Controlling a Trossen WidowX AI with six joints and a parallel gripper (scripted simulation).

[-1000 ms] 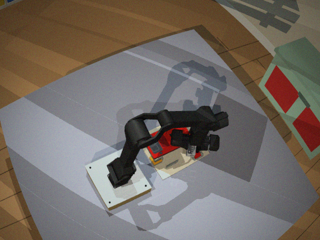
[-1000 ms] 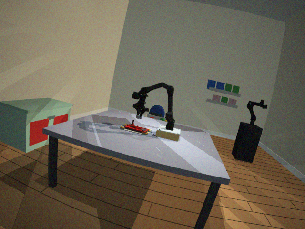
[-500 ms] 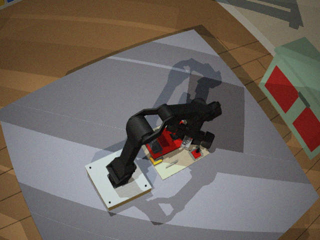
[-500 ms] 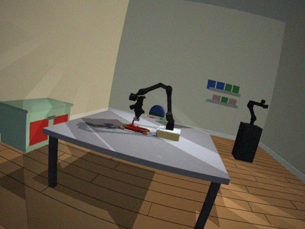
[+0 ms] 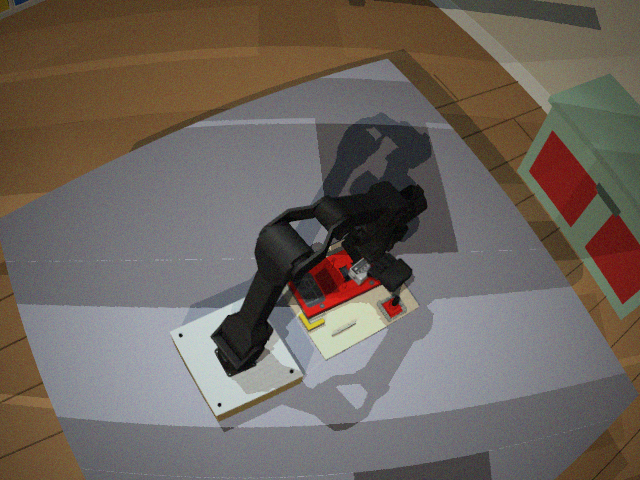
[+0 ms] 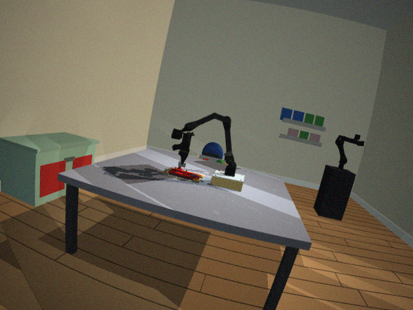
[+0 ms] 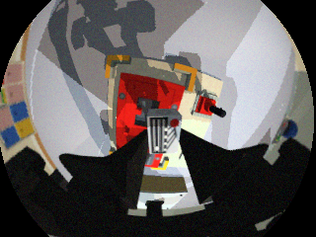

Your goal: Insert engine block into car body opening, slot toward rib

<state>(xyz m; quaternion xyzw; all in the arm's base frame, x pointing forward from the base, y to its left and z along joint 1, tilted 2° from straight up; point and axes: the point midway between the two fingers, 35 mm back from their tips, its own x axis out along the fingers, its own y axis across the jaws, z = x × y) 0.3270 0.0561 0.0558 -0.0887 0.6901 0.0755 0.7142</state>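
The grey strip lies 60 mm below my gripper tip, 20 mm behind it and 10 mm to the left of it. From my gripper tip the other things lie so: grey engine block: 10 mm below.
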